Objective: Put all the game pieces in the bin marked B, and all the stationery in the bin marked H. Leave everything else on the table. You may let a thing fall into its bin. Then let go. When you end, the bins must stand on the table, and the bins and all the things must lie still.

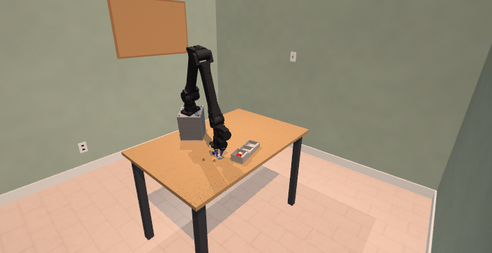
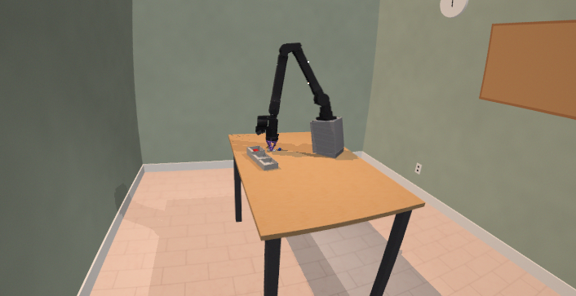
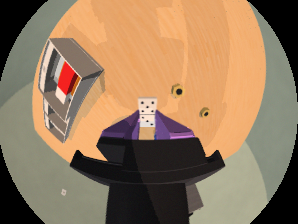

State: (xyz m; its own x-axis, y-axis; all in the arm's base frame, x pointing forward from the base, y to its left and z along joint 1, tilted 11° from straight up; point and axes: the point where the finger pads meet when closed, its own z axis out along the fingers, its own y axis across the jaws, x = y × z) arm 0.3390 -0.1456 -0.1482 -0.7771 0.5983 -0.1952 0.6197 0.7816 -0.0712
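Now: hand 5 cm past the blue piece and 1 cm to the right of it. From my hand the other things lie so: red piece: 12 cm ahead, 5 cm to the left, 1 cm above; then white domino: 1 cm below; then orange block: 12 cm ahead, 4 cm to the left.
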